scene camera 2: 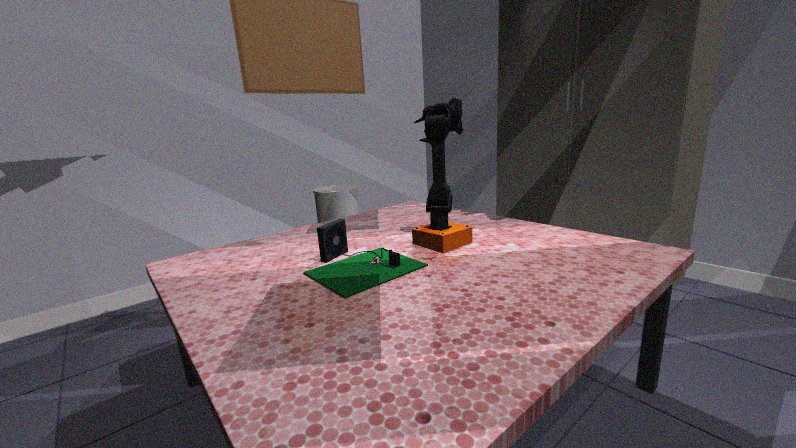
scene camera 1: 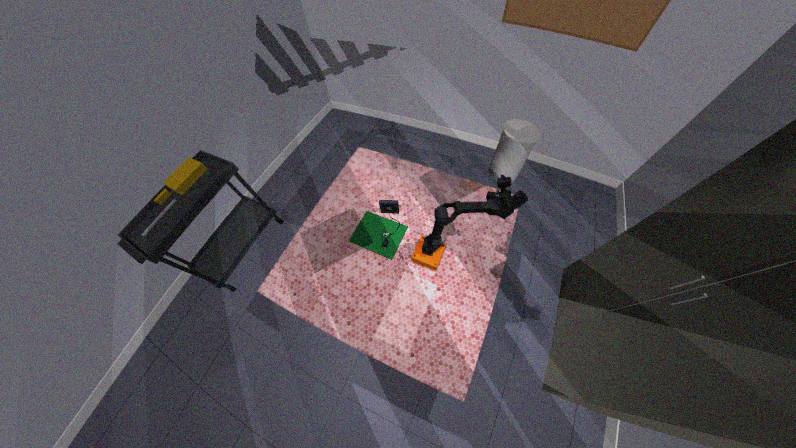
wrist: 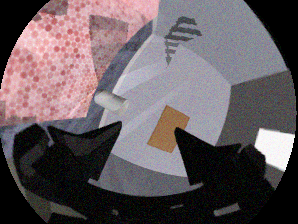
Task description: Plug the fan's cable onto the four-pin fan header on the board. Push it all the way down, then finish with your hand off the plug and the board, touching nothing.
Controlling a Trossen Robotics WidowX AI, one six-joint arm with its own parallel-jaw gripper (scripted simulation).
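Green board: (scene camera 1: 369,233) and (scene camera 2: 354,275) are the same spot on it.
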